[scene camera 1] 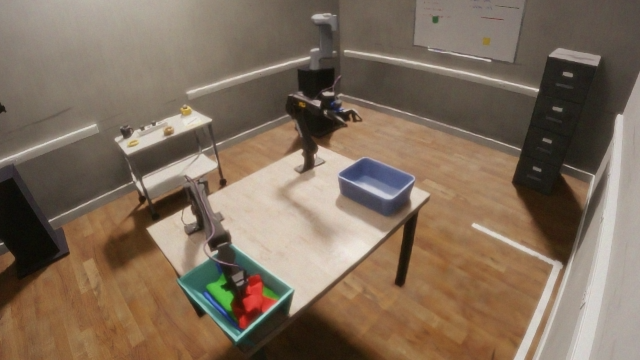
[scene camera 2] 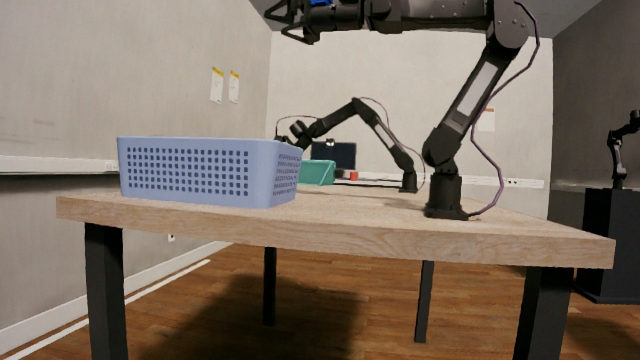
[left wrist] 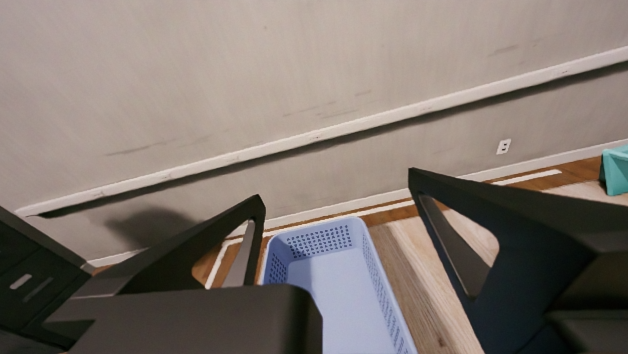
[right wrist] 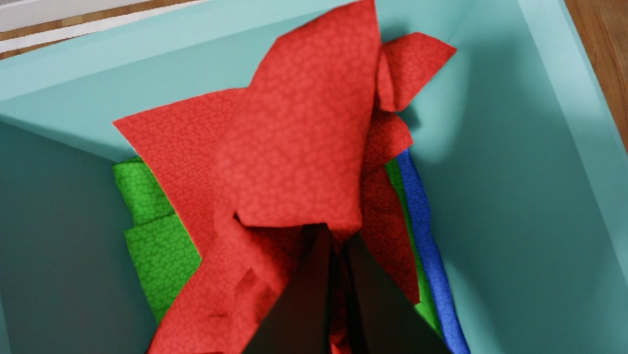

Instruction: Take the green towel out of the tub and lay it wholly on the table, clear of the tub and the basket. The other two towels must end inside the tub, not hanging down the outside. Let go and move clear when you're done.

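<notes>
The teal tub stands at the near table end in scene camera 1. My right gripper is inside it, shut on the bunched red towel. The green towel lies in the tub beneath the red one, partly covered. The blue towel shows as a strip along one side of the green. The basket hides the right fingertips in scene camera 2. My left gripper is open and empty, high above the table.
The blue basket stands at the other end of the table, empty, below my left gripper. The tub's tall walls surround my right gripper. A white cart stands behind the table in scene camera 1.
</notes>
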